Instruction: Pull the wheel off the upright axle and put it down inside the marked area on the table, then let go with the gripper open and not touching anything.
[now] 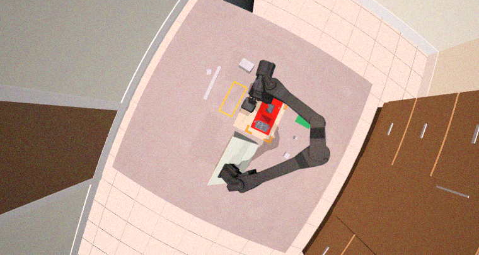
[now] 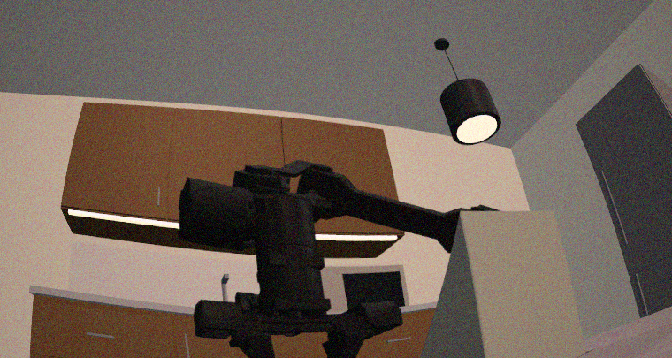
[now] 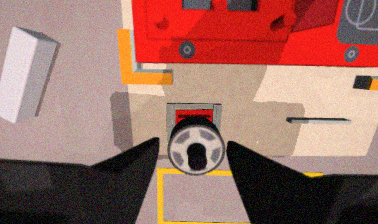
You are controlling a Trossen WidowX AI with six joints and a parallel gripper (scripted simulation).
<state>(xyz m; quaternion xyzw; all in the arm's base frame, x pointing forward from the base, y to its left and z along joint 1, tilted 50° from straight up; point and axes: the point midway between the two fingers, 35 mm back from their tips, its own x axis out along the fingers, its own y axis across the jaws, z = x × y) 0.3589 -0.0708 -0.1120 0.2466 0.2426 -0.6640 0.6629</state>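
My gripper tip is right at the grey wheel. The rest, counted from my gripper tip: green patch: 3 cm ahead, 33 cm to the right, 4 cm below; grey box: 15 cm ahead, 11 cm to the left, 3 cm below; thin bar: 3 cm behind, 24 cm to the left, 4 cm below.
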